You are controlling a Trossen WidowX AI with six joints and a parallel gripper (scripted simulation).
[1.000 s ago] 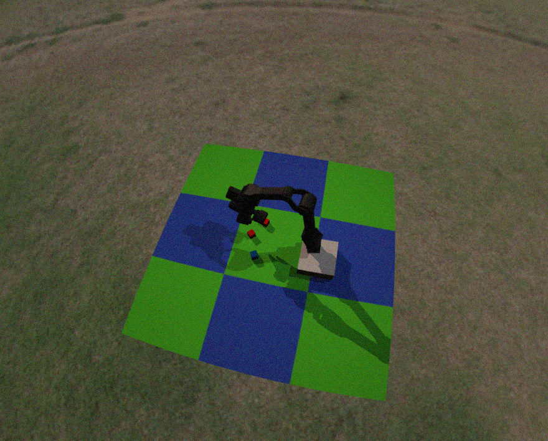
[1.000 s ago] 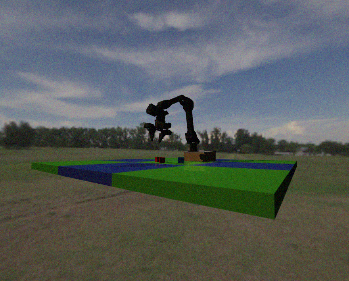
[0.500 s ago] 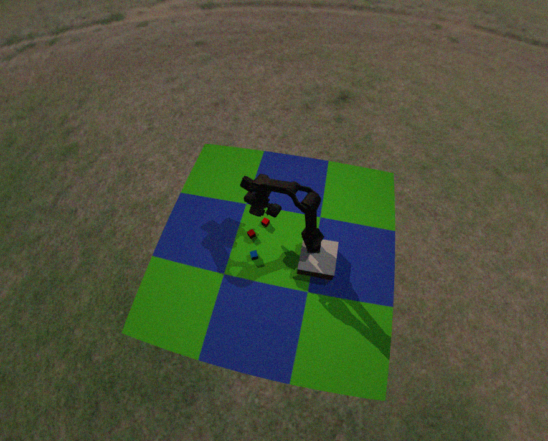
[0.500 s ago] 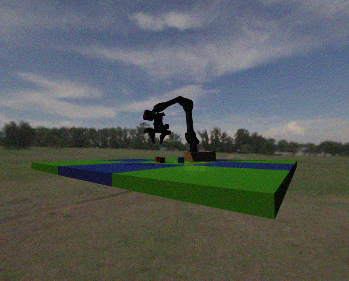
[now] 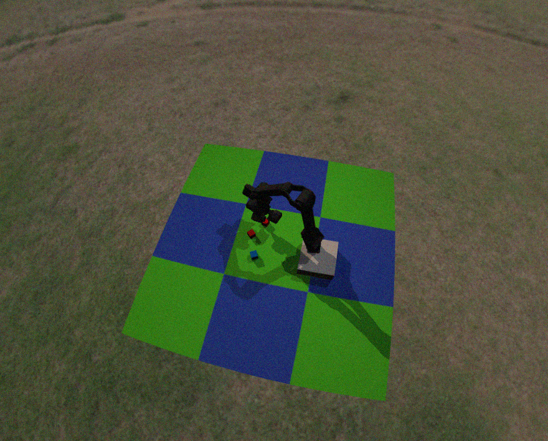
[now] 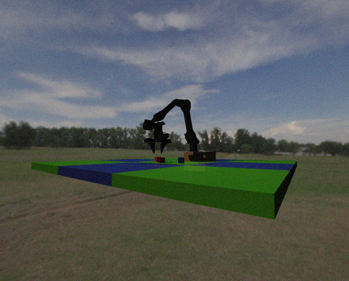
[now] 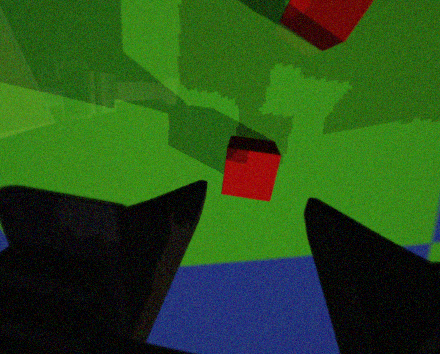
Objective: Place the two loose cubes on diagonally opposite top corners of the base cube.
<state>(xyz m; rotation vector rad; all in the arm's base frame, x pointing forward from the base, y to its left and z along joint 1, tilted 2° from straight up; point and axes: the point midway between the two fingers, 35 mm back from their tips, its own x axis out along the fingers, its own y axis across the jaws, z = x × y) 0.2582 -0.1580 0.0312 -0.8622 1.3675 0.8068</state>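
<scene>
My gripper tip is now 4 cm above the red cube. Round my gripper tip: blue cube 4 cm ahead, 20 cm to the left, 4 cm below.
</scene>
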